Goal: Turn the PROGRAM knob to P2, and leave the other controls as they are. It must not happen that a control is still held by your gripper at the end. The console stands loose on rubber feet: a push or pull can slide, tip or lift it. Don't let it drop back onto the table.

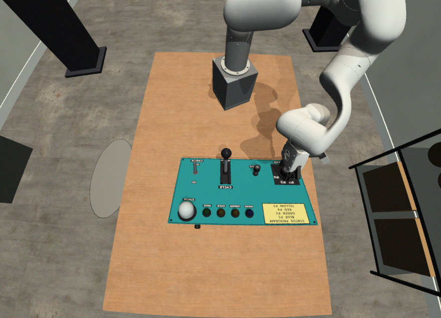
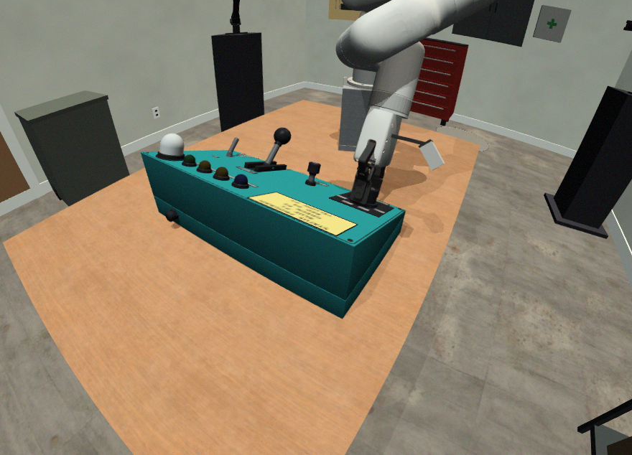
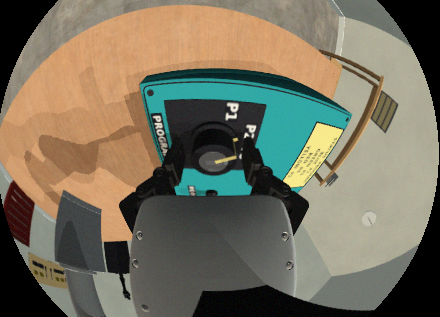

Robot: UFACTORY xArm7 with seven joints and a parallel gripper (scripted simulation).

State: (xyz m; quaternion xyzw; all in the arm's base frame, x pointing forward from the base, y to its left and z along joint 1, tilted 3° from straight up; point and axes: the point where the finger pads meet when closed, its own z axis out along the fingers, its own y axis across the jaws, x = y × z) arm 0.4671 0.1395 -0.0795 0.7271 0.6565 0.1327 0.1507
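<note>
My gripper is now 2 cm past the black toggle and 12 cm to the left of it. The rest, counted from my hand: check toggle (6 cm behind, 36 cm to the right, 1 cm below); then teal console (1 cm ahead, 18 cm to the right, 2 cm below); then ball-topped cycle lever (6 cm behind, 23 cm to the right, 1 cm above).
</note>
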